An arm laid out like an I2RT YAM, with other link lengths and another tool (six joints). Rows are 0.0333 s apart.
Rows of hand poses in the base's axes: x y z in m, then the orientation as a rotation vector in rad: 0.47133 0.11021 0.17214 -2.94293 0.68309 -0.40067; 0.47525 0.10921 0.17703 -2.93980 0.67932 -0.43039; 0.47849 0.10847 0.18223 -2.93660 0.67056 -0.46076; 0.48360 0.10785 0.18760 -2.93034 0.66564 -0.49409; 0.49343 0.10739 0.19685 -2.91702 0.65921 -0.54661; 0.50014 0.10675 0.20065 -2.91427 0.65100 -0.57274; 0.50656 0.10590 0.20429 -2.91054 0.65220 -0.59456; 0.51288 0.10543 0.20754 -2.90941 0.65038 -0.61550; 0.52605 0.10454 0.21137 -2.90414 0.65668 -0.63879
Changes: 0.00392 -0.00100 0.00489 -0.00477 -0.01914 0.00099; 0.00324 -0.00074 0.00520 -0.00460 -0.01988 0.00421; 0.00511 -0.00062 0.00537 -0.00334 -0.02222 0.00145; 0.00983 -0.00046 0.00925 -0.00294 -0.03589 0.00131; 0.00671 -0.00064 0.00380 -0.00497 -0.01696 0.00384; 0.00642 -0.00085 0.00364 -0.00360 -0.01396 -0.00216; 0.00632 -0.00047 0.00325 -0.00563 -0.01278 -0.00021; 0.01317 -0.00089 0.00383 -0.00329 -0.01485 -0.00565
